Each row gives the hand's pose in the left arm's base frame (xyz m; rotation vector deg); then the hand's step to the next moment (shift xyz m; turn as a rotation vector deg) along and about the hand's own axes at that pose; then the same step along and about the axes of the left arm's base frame.
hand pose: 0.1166 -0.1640 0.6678 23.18 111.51 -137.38
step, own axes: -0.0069 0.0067 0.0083 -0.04 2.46 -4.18
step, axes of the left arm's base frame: 0.0064 -0.0105 -0.0034 1.25 3.49 -3.12
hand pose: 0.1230 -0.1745 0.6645 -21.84 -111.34 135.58
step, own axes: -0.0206 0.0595 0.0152 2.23 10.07 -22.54
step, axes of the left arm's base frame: 0.0232 -0.0309 -0.0520 4.04 19.97 -14.12
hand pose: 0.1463 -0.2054 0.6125 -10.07 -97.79 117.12
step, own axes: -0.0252 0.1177 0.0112 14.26 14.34 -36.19
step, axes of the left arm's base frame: -0.0138 -0.0346 -0.1150 -2.45 36.85 -18.83
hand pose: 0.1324 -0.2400 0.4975 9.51 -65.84 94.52
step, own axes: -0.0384 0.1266 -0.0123 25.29 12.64 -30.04
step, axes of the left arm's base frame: -0.0805 -0.0125 -0.1049 -8.31 39.64 -7.85
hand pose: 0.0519 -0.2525 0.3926 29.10 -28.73 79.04
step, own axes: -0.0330 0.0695 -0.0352 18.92 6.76 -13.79
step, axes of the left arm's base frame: -0.0717 0.0039 -0.0448 -3.87 24.04 0.88
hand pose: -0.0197 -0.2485 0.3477 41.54 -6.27 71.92
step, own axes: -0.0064 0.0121 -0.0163 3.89 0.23 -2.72
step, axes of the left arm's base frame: -0.0179 0.0052 -0.0103 0.27 4.74 -0.24
